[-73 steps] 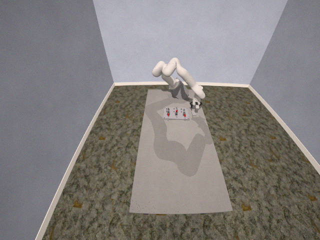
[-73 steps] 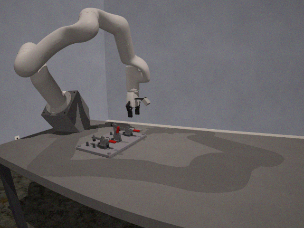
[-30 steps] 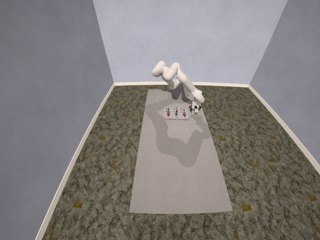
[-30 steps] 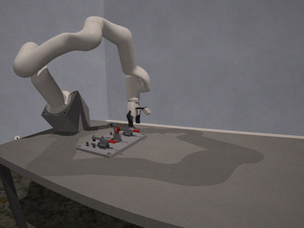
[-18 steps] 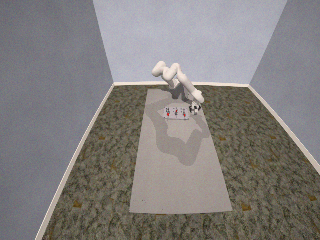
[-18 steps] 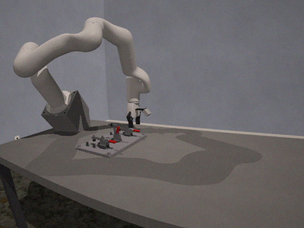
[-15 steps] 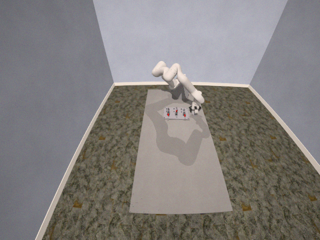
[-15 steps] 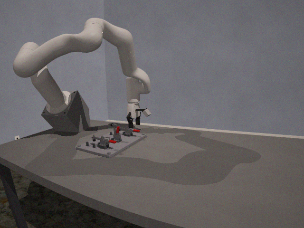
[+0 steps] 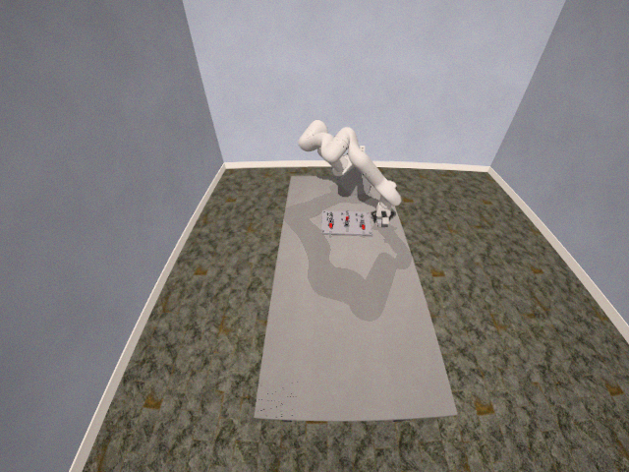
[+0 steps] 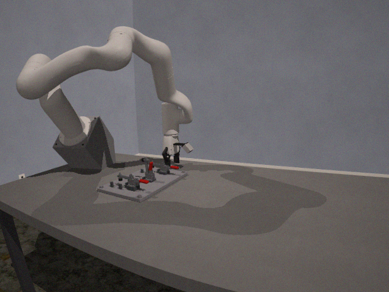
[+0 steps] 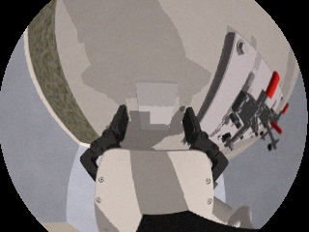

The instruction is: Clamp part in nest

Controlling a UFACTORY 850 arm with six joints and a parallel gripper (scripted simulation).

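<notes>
Right now my hand is 20 mm above the part. Round my hand: fixture plate: 250 mm to the right, 20 mm behind, 10 mm below.
</notes>
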